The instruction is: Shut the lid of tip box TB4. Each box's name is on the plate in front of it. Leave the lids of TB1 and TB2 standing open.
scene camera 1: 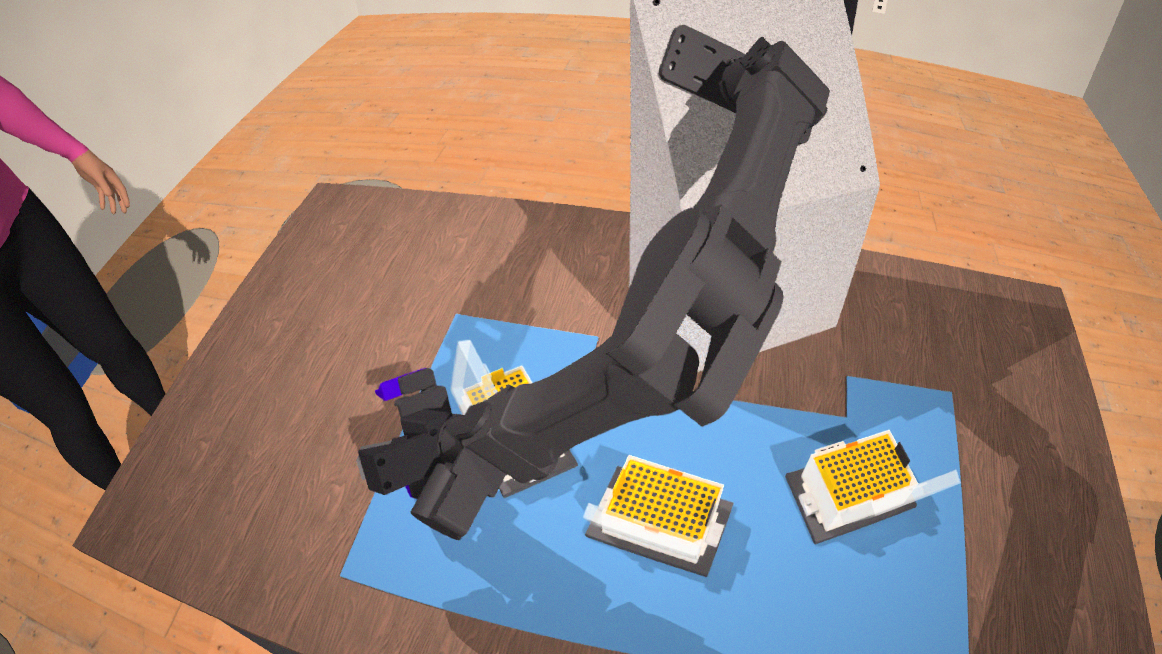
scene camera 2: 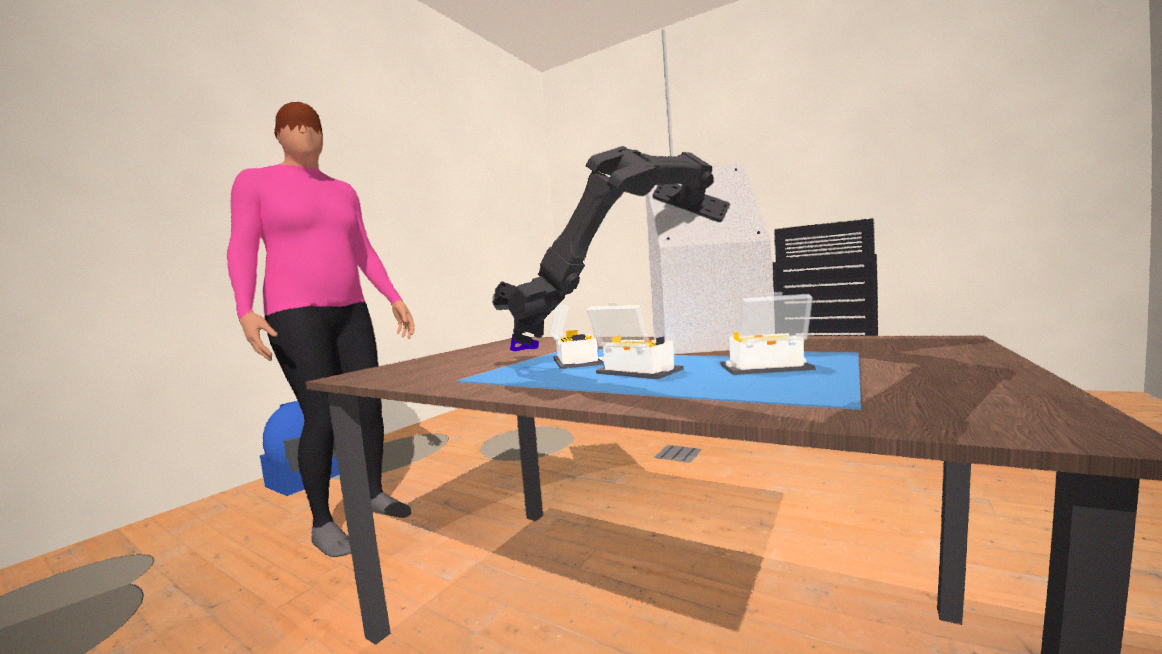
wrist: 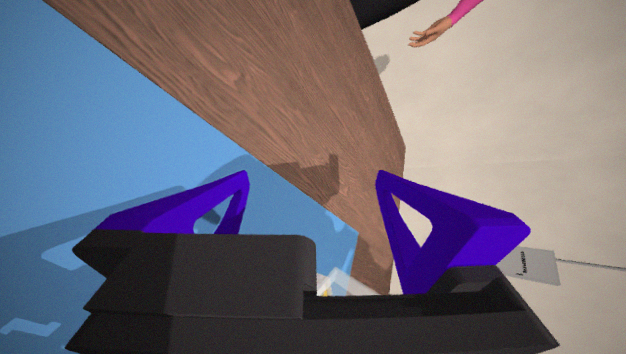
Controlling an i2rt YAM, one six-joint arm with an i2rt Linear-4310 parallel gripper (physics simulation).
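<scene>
Tip box TB4 is the leftmost box, a white box with a yellow tip rack, partly hidden behind the arm in scene camera 1. Its name plate is hidden. Its clear lid stands open, on the side toward the gripper. My gripper is open and empty, with purple fingers, pointing down just outside that lid, low above the table. The middle box and right box have open lids; their plates are unreadable.
The boxes stand on a blue mat on the brown wooden table. The grey pedestal carries the arm. A person stands beyond the table's left end.
</scene>
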